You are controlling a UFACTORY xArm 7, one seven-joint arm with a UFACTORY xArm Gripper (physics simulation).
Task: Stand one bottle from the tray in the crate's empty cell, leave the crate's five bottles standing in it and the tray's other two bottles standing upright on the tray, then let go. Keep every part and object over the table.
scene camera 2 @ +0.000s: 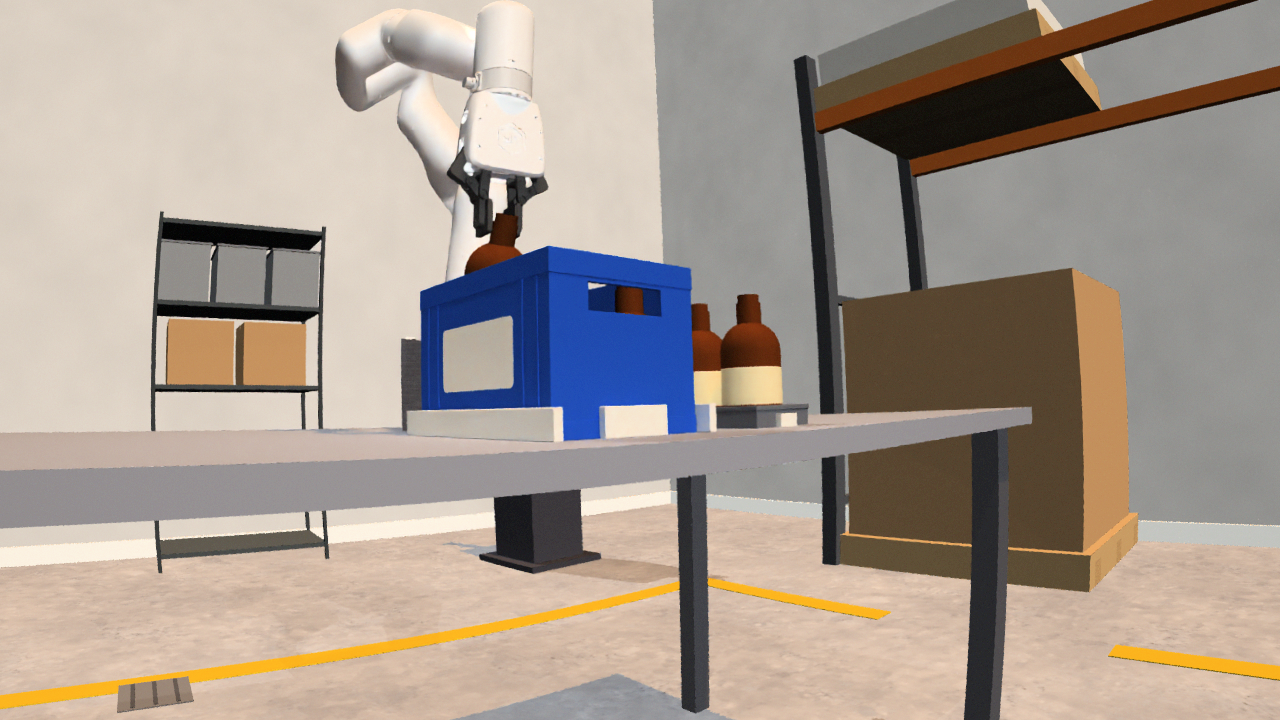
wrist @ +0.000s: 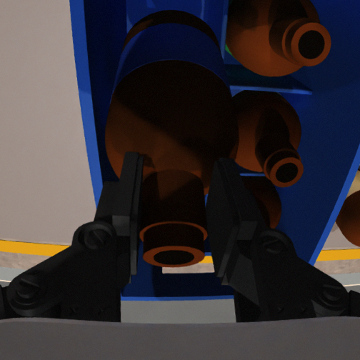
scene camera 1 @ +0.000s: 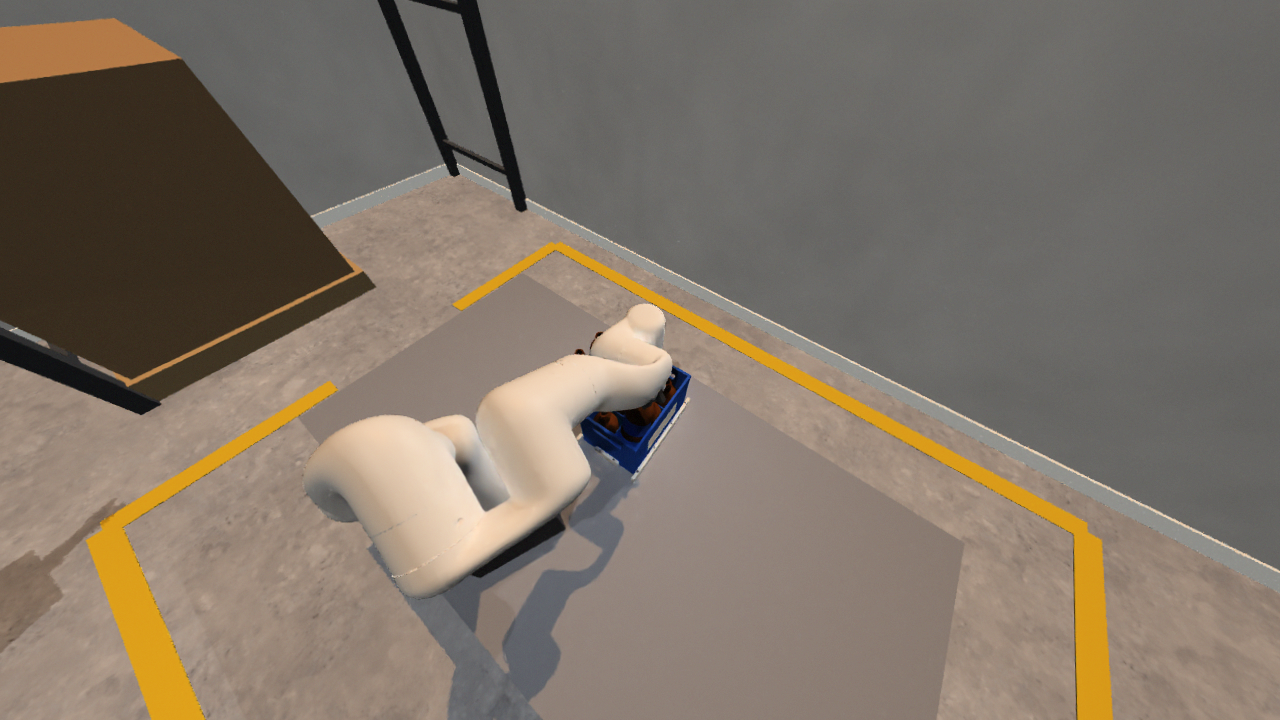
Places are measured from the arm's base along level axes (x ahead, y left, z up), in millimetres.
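Where they show: gripper, between the fingertips: [scene camera 2: 497,237]; arm's base, origin of its link: [scene camera 1: 495,501].
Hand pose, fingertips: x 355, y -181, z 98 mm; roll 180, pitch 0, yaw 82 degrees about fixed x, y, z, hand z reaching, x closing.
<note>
Each offset is from my fingertips to the top centre of the thing. "*": to the spot under its first point.
My gripper [scene camera 2: 499,219] [wrist: 175,183] is shut on the neck of a brown bottle with a blue label @[dx -4, dy -1, dz +26 mm] [scene camera 2: 494,257] [wrist: 170,110]. In scene camera 2 its neck leans slightly right at the top; its shoulder shows just above the rim of the blue crate @[dx +42, dy +37, dz -52 mm] [scene camera 1: 640,454] [scene camera 2: 617,358] [wrist: 325,125], and its lower part is inside, hidden. In the wrist view it is beside the crate's left wall, with standing bottles [wrist: 270,125] in the row to its right. Two cream-labelled bottles, a near one @[dx +172, dy +247, dz -68 mm] [scene camera 2: 751,349] and a farther one @[dx +83, dy +260, dz -68 mm] [scene camera 2: 705,349], stand upright on the grey tray @[* dx +186, dy +197, dz -214 mm] [scene camera 2: 738,416]. The arm hides the gripper in scene camera 1.
White strips @[* dx +70, dy -69, dz -212 mm] [scene camera 2: 483,423] lie along the crate's base on the grey table [scene camera 1: 760,537] [scene camera 2: 313,479]. The tray is behind and to the right of the crate in scene camera 2. A shelf unit [scene camera 2: 153,349] and a large carton [scene camera 2: 962,411] stand beyond the table.
</note>
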